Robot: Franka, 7 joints.
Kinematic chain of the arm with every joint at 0, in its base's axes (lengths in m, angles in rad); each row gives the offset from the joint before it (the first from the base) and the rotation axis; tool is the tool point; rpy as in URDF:
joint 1: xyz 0 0 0.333 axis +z
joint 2: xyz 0 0 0 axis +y
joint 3: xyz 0 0 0.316 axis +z
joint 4: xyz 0.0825 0 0 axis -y
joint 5: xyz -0.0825 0 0.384 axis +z
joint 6: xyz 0 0 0 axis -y
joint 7: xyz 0.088 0 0 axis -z
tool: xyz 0 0 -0.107 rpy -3.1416 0 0
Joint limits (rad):
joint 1: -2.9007..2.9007
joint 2: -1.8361..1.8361
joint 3: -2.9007..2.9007
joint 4: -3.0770..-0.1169
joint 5: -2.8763..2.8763
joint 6: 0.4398..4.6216
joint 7: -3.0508..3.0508
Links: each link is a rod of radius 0.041 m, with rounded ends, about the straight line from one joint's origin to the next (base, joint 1, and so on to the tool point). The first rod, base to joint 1, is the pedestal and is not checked.
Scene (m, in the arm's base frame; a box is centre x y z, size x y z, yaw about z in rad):
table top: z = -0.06
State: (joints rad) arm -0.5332 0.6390 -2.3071 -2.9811 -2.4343 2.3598 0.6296
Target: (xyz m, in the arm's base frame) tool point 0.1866 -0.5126 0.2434
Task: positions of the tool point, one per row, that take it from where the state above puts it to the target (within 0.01 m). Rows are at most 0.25 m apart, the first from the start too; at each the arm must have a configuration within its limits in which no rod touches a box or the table.
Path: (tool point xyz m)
1: -0.3171 -0.1999 0.3258
2: -0.2243 -0.3730 0.3299
3: -0.0435 -0.4921 0.3005
4: 0.1866 -0.5126 0.2434

